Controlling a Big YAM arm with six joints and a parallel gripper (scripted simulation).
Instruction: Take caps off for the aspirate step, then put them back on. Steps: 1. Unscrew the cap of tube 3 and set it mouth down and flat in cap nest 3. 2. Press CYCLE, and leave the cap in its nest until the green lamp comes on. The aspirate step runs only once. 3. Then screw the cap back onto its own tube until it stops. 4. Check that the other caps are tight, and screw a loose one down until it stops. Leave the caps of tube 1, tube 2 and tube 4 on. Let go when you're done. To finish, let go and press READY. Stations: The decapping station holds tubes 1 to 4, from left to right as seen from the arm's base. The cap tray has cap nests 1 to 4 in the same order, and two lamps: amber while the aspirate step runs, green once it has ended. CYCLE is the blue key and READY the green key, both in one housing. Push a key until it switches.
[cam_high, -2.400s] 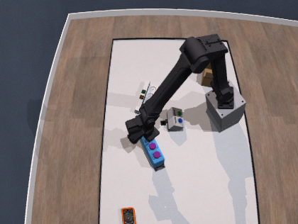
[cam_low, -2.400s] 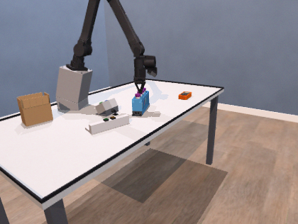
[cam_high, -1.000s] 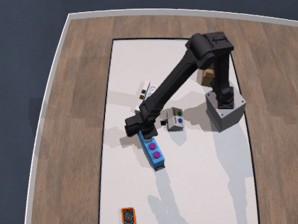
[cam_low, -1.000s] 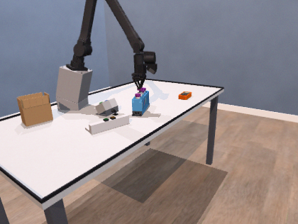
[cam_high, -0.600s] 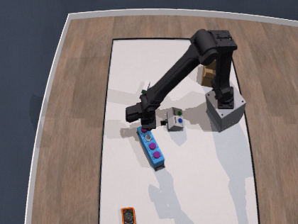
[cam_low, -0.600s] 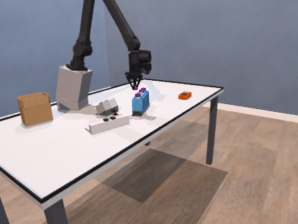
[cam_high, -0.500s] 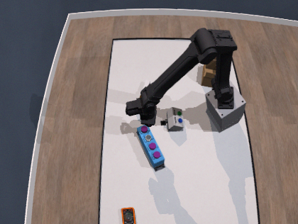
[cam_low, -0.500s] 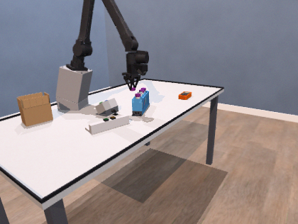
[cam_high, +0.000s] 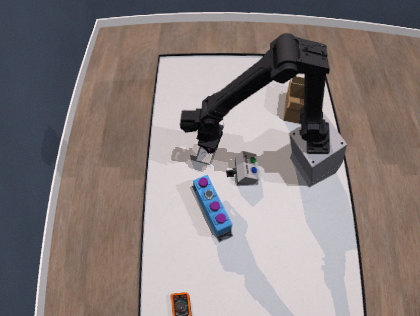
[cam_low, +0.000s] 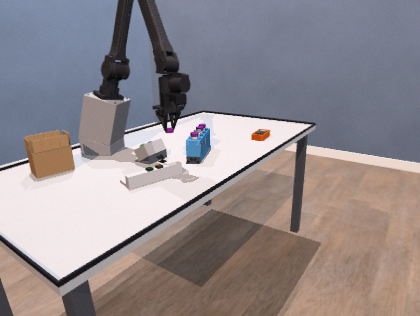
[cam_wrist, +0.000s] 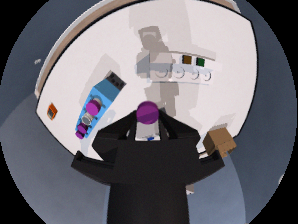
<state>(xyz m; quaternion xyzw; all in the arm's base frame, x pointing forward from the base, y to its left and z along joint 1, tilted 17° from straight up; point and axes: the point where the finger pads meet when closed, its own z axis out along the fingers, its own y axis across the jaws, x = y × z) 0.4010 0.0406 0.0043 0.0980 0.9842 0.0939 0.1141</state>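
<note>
Now: the green key 17 cm behind my hand, 10 cm below it and 2 cm to the right of it. Round my hand: cardboard box (36 cm to the right, 35 cm behind, 10 cm below); then grey key housing (15 cm behind, 11 cm below); then blue key (18 cm behind, 10 cm below, 2 cm to the left).
</note>
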